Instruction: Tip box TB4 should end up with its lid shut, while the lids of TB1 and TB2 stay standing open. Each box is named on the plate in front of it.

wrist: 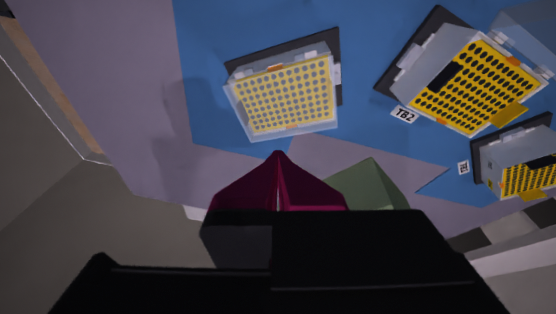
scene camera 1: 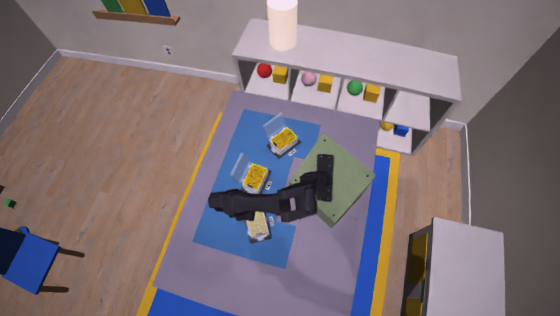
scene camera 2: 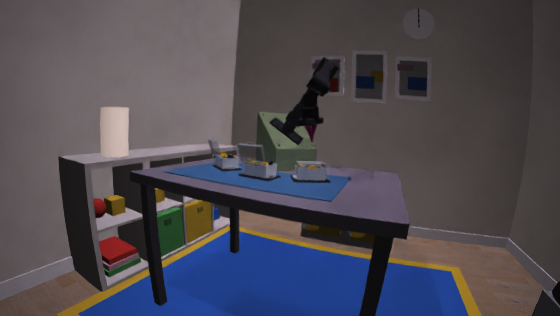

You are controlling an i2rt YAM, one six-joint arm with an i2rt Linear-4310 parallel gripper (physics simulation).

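Seen in the pictures: gripper, fingertip midpoint: (wrist: 277, 157) (scene camera 1: 251, 215) (scene camera 2: 311, 141); arm's base at its link origin: (scene camera 1: 325, 177) (scene camera 2: 286, 131).
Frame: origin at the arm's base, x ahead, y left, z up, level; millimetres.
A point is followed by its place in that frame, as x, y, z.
The box without a visible name plate in the wrist view, TB4 by elimination (scene camera 1: 257, 227) {224, 263, -140} (scene camera 2: 310, 172) (wrist: 285, 95) {244, 242, -140}, has its clear lid lying flat over the yellow tip rack. TB2 (scene camera 1: 255, 176) {318, 34, -140} (scene camera 2: 260, 169) (wrist: 480, 85) {330, 37, -141} has its clear lid standing open, and so has TB1 (scene camera 1: 284, 140) {246, -197, -139} (scene camera 2: 227, 162) (wrist: 525, 161) {273, -151, -136}. Their plates are readable in the wrist view. My gripper (scene camera 2: 312, 140) {245, 242, -30} (wrist: 277, 157) {245, 242, -30} is shut and empty, its magenta fingertips together. It hangs above and behind TB4, apart from it. In scene camera 1 the arm hides the fingertips and part of TB4.
The boxes stand on a blue mat (scene camera 1: 270, 252) {139, 343, -198} (scene camera 2: 320, 192) {418, 351, -197} (wrist: 212, 132) {99, 350, -197} on the purple-grey table (scene camera 1: 200, 270) {412, 522, -201} (scene camera 2: 372, 200) {410, 540, -200}. A green sloped block (scene camera 1: 352, 177) {-105, -11, 55} (scene camera 2: 295, 159) {40, 83, -143} (wrist: 371, 187) {132, 35, -131} carries the arm's base. A white shelf unit (scene camera 1: 360, 50) stands beside the table, with a lamp (scene camera 1: 283, 25) on it.
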